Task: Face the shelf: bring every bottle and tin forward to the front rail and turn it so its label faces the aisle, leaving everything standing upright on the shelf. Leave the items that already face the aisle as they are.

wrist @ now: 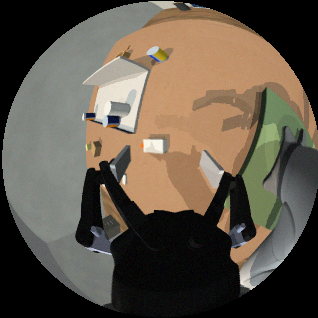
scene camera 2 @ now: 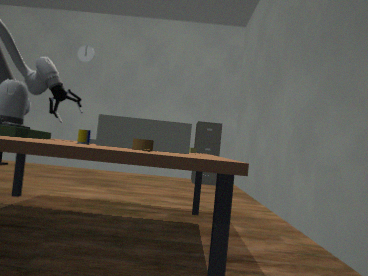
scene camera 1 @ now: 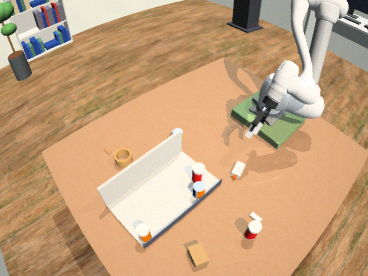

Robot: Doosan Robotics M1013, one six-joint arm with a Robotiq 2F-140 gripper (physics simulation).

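Places are measured from the arm's base along level axes (x ahead, y left, z up), in centimetres.
Pixels of known places: gripper, fingertip midpoint: [wrist: 166, 154] [scene camera 2: 71, 117] [scene camera 1: 250, 135]; arm's base, link origin: [wrist: 289, 170].
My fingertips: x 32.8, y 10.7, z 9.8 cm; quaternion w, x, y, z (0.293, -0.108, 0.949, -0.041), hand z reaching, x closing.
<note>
For each thing: its top centre in the pictures, then the offset to it from my fingertips. Level surfaces: height alone.
- white shelf, surface height: dz -13.8 cm
- blue-and-orange tin, top centre: [scene camera 1: 199, 186] [wrist: 104, 120] dy +2.5, dx +36.1, dz -6.8 cm
- white-topped orange container, top centre: [scene camera 1: 142, 229] [wrist: 82, 116] dy +5.4, dx +68.6, dz -4.1 cm
- yellow-and-blue tin, top centre: [wrist: 152, 50] [scene camera 2: 84, 130] dy -31.1, dx +22.0, dz -8.1 cm
- white box with an orange end, top centre: [wrist: 149, 145] [scene camera 1: 238, 169] dy +5.4, dx +12.4, dz -12.3 cm
- small white piece, top centre: [scene camera 1: 256, 217] dy +29.7, dx +24.3, dz -13.9 cm
- tan block, top centre: [scene camera 1: 198, 253] [wrist: 92, 149] dy +26.2, dx +56.5, dz -10.1 cm
- brown ring-shaped cup, top centre: [scene camera 2: 143, 139] [scene camera 1: 122, 154] dy -37.9, dx +53.1, dz -10.1 cm
The white shelf [scene camera 1: 155, 197] [wrist: 129, 86] has a dark front rail [scene camera 1: 171, 223]. Near its right end, a white-capped red bottle [scene camera 1: 198, 173] stands back from the rail; its side looks grey in the wrist view [wrist: 117, 109]. A blue-and-orange tin [scene camera 1: 199, 190] [wrist: 112, 121] stands beside it, close to the rail. A white-topped orange container [scene camera 1: 144, 233] [wrist: 89, 116] stands at the front left corner. Another white-capped red bottle [scene camera 1: 253, 230] is on the table. A yellow-and-blue tin [scene camera 1: 177, 133] [scene camera 2: 84, 136] [wrist: 158, 54] stands behind the shelf. My gripper [scene camera 1: 254, 129] [scene camera 2: 71, 115] [wrist: 166, 154] is open and empty, high above the table near the green base.
A white box with an orange end [scene camera 1: 238, 169] [wrist: 154, 146] lies right of the shelf. A small white piece [scene camera 1: 255, 216] lies by the outer red bottle. A tan block [scene camera 1: 198, 254] is in front. A brown ring-shaped cup [scene camera 1: 116, 159] is behind the shelf. The green base [scene camera 1: 280, 138] [wrist: 255, 160] carries the arm.
</note>
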